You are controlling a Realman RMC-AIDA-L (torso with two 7-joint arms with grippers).
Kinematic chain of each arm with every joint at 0, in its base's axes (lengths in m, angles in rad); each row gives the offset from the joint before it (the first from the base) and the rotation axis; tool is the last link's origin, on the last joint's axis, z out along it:
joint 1: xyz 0 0 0.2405 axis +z
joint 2: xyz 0 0 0 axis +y
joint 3: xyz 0 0 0.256 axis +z
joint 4: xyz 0 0 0 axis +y
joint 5: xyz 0 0 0.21 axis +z
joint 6: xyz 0 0 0 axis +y
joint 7: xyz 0 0 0.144 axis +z
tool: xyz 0 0 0
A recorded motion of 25 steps. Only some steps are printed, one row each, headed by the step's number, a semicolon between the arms.
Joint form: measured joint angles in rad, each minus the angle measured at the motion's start. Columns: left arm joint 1, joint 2, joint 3, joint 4, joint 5, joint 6, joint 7; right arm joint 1, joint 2, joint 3, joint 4, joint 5, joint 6, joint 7.
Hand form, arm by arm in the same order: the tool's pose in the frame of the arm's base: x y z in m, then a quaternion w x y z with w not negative. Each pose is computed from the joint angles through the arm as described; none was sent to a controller.
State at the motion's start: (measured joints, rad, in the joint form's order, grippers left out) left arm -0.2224 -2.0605 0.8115 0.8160 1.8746 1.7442 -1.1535; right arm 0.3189 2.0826 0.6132 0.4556 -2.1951 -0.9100 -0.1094
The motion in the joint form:
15: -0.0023 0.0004 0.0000 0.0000 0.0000 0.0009 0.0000; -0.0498 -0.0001 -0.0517 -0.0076 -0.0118 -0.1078 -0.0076
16: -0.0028 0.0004 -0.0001 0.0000 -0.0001 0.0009 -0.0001; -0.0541 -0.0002 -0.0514 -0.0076 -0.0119 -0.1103 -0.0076
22: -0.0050 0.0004 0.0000 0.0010 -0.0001 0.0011 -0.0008; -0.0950 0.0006 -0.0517 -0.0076 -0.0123 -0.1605 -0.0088
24: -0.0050 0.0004 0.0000 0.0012 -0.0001 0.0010 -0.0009; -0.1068 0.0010 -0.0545 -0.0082 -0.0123 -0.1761 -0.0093
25: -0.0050 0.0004 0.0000 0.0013 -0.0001 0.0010 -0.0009; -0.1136 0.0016 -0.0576 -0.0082 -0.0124 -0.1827 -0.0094
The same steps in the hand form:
15: -0.3065 0.2443 0.0237 0.13507 -0.95121 -0.13505 -0.24232; 0.3052 0.2753 -0.0895 0.53350 -0.77707 0.22728 0.24472
16: -0.3064 0.2444 0.0237 0.13507 -0.95121 -0.13486 -0.24242; 0.3062 0.2741 -0.0891 0.53453 -0.77614 0.22831 0.24448
22: -0.3057 0.2452 0.0238 0.13479 -0.95141 -0.13370 -0.24244; 0.3118 0.2622 -0.0844 0.54737 -0.76396 0.23090 0.25188
24: -0.3057 0.2452 0.0238 0.13485 -0.95142 -0.13368 -0.24238; 0.3132 0.2583 -0.0833 0.55040 -0.76109 0.23091 0.25395
25: -0.3057 0.2452 0.0239 0.13487 -0.95142 -0.13364 -0.24236; 0.3139 0.2559 -0.0833 0.55105 -0.76023 0.23150 0.25456

